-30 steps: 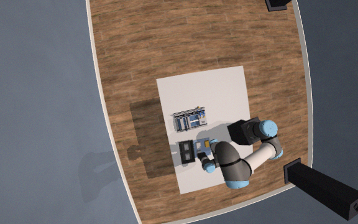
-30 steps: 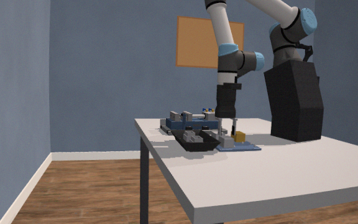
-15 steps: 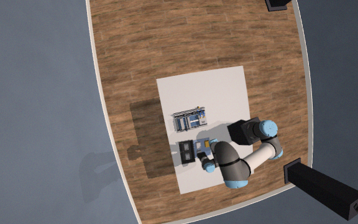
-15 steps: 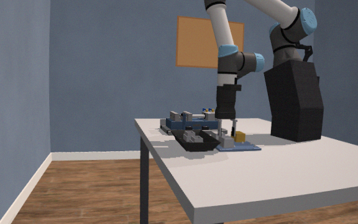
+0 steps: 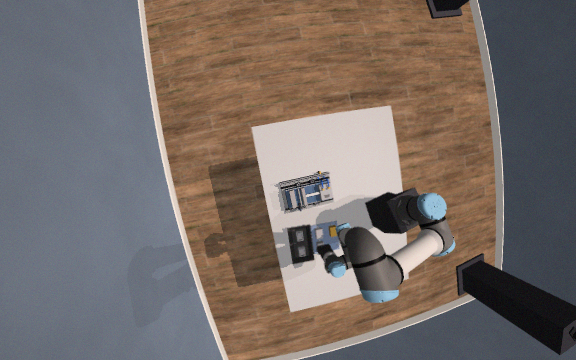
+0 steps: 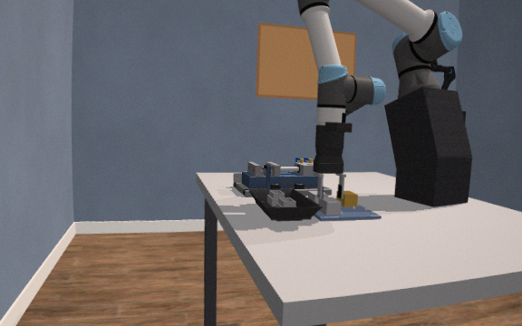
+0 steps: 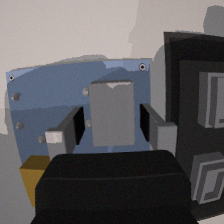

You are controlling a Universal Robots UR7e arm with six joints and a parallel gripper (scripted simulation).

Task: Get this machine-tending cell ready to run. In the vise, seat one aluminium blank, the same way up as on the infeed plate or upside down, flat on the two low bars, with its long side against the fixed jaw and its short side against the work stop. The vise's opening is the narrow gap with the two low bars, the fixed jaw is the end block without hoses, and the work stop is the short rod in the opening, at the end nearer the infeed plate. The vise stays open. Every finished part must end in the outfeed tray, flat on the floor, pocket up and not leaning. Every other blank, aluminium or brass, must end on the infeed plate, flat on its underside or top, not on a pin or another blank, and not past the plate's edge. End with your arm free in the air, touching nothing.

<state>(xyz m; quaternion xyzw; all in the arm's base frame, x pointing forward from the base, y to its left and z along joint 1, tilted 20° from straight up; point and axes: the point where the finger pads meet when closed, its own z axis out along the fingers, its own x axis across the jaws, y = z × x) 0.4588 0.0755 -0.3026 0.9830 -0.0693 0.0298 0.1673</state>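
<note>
Now: hand 40 mm above the grey aluminium blank. Also, from my hand: vise 350 mm to the right, 20 mm below, 10 mm behind; brass blank 100 mm behind, 70 mm to the right, 40 mm below.
</note>
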